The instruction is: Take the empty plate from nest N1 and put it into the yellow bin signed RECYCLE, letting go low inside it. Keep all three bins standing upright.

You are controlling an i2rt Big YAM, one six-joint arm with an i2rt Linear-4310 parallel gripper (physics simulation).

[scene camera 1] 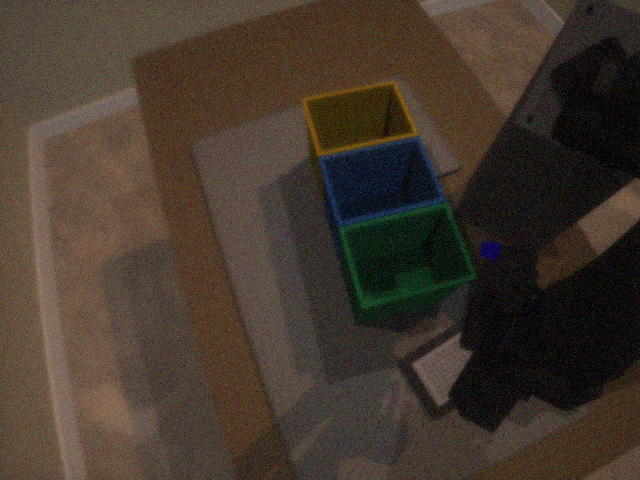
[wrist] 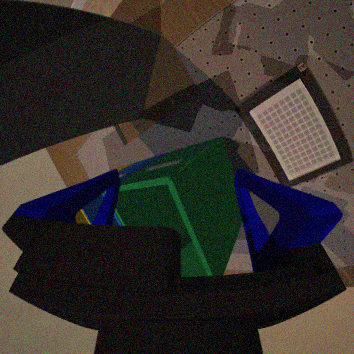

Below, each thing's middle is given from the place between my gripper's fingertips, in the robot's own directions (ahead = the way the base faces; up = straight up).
My hand is 30 mm short of the pale gridded plate (scene camera 1: 438, 370), 100 mm to the right of it and 170 mm above it. From my hand the other things lie so: dark-framed nest (scene camera 1: 424, 395): 30 mm ahead, 100 mm to the left, 190 mm below.
